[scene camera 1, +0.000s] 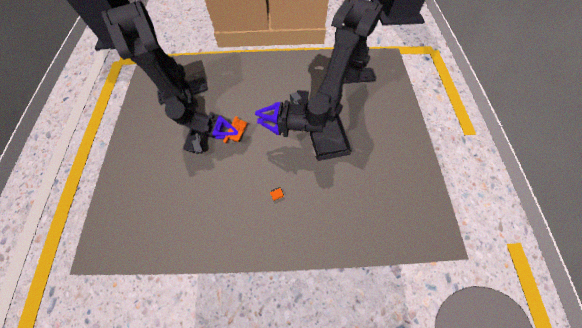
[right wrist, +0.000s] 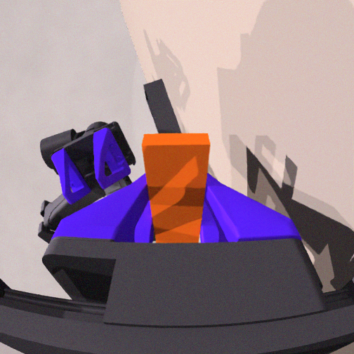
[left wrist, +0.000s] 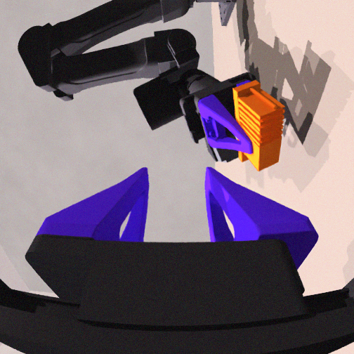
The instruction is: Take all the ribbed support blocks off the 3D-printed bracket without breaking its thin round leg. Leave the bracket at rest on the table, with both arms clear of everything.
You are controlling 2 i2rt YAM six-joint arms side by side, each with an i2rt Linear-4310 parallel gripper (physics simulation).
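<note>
The orange bracket (scene camera 1: 239, 128) (left wrist: 238, 89) (right wrist: 176, 162) is held up at the tips of my right gripper (scene camera 1: 234, 131) (right wrist: 176, 176), which is shut on it. In the left wrist view, an orange ribbed block (left wrist: 262, 125) shows on the bracket's side facing away from the right gripper. The thin round leg cannot be made out. A small orange block (scene camera 1: 277, 194) lies loose on the mat. My left gripper (scene camera 1: 258, 117) (left wrist: 176, 175) (right wrist: 83, 191) is partly open and empty, apart from the bracket, to its right in scene camera 1.
A black tray (scene camera 1: 334, 156) lies on the grey mat (scene camera 1: 165, 220), partly under the left arm. A cardboard box (scene camera 1: 271, 38) stands at the back edge between the arm bases. Yellow tape (scene camera 1: 67, 185) runs along the left side. A grey disc (scene camera 1: 482, 310) shows at the lower right.
</note>
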